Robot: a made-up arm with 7 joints.
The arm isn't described. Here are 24 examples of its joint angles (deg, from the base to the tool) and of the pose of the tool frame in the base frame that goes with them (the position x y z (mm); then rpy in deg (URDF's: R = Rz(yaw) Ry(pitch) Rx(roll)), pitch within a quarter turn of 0, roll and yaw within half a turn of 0).
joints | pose
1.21 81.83 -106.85 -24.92 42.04 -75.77 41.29 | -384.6 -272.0 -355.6 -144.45 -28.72 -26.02
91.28 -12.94 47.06 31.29 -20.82 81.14 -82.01 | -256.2 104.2 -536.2 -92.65 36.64 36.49
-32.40 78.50 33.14 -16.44 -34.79 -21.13 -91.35 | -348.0 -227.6 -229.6 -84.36 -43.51 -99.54
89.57 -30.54 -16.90 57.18 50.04 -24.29 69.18 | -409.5 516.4 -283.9 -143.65 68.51 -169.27
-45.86 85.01 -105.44 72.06 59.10 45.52 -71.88 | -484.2 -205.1 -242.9 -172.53 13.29 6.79
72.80 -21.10 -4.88 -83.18 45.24 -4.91 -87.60 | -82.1 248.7 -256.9 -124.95 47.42 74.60
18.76 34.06 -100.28 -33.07 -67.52 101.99 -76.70 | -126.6 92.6 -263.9 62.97 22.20 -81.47
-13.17 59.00 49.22 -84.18 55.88 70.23 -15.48 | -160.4 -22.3 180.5 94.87 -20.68 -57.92
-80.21 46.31 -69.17 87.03 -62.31 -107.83 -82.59 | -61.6 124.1 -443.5 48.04 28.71 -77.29
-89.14 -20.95 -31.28 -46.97 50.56 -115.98 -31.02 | 236.3 -120.9 -278.4 -16.13 4.93 -126.76
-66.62 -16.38 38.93 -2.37 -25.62 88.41 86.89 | 10.6 281.3 -359.9 -123.50 -71.34 137.02
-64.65 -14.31 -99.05 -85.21 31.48 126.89 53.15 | 320.0 452.7 -88.2 139.30 45.78 86.28
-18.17 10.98 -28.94 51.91 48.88 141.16 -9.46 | -211.1 225.9 -342.7 72.61 -67.07 15.65
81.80 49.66 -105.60 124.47 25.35 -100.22 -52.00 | -204.8 -6.3 -413.7 62.01 1.42 82.68
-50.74 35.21 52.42 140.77 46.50 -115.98 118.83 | -202.8 -1.7 -292.0 10.81 -24.81 -37.68
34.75 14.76 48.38 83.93 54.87 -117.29 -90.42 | -48.1 67.8 -173.2 116.66 10.46 -175.63
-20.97 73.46 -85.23 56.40 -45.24 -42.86 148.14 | -430.2 49.0 -518.7 -62.90 -45.93 102.16
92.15 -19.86 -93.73 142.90 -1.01 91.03 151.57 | -849.9 228.9 -371.5 -145.51 17.73 -117.84
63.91 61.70 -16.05 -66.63 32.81 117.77 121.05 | -98.8 312.7 -94.0 159.42 28.60 -166.38
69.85 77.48 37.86 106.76 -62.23 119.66 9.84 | 401.1 -5.4 3.8 57.09 -48.44 -157.92
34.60 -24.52 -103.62 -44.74 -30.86 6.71 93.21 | -400.5 242.9 -370.1 -46.97 -44.29 -116.45
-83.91 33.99 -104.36 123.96 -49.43 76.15 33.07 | -154.3 298.6 -801.8 -77.87 0.86 -98.42
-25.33 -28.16 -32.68 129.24 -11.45 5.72 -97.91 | 393.7 326.8 -78.0 71.27 -29.77 -133.64
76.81 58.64 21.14 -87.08 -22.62 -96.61 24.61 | 159.6 212.3 -293.5 -45.72 25.39 -132.00
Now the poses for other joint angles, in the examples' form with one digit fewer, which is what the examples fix.
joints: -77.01 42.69 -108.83 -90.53 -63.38 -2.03 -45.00
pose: -205 436 -276 136.3 -31.5 -103.0
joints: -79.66 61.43 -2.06 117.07 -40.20 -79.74 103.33
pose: -239 47 -241 152.8 66.9 83.9
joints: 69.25 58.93 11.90 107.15 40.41 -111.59 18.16
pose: -7 202 -213 41.3 -55.1 50.5
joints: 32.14 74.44 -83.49 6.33 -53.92 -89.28 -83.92
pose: -155 -180 -521 -81.0 7.4 -4.0
